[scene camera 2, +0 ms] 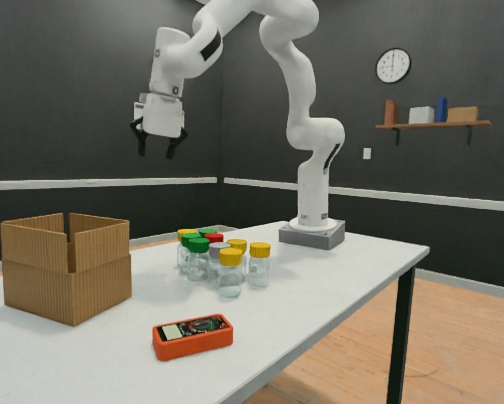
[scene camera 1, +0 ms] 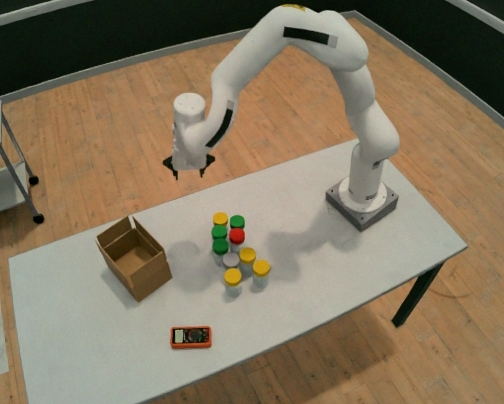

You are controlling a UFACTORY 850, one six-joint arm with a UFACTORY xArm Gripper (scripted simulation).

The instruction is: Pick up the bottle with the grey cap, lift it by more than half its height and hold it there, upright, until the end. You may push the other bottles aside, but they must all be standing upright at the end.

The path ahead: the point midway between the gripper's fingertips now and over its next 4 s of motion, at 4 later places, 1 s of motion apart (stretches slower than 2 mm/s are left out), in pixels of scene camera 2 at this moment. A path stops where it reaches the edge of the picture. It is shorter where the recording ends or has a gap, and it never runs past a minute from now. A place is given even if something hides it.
My gripper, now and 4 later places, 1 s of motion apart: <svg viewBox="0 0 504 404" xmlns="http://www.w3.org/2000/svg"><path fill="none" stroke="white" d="M155 157L182 159L225 159L226 161L220 171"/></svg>
